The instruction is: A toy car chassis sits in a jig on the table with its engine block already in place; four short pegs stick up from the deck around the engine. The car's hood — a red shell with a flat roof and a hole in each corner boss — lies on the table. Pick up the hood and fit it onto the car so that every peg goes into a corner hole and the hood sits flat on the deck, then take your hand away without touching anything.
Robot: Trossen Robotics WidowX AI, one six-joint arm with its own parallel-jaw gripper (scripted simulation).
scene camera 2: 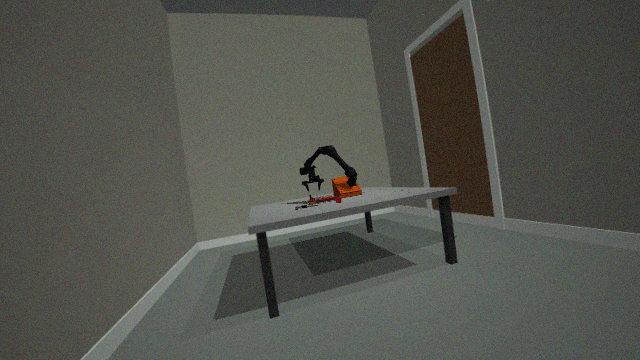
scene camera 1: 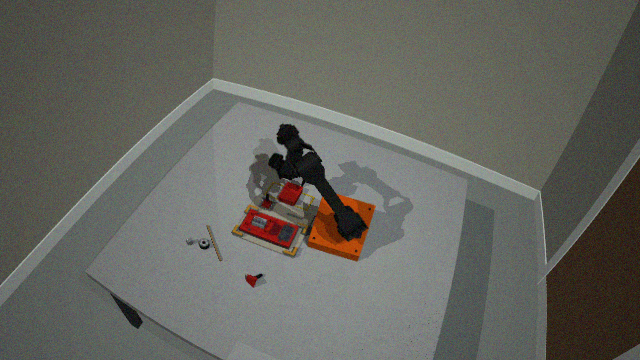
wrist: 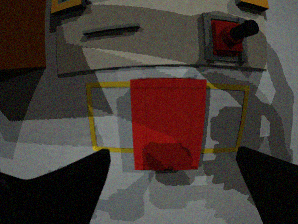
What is the gripper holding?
Nothing.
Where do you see a red hood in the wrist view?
168, 115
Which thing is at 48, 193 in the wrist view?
The gripper.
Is the gripper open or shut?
Open.
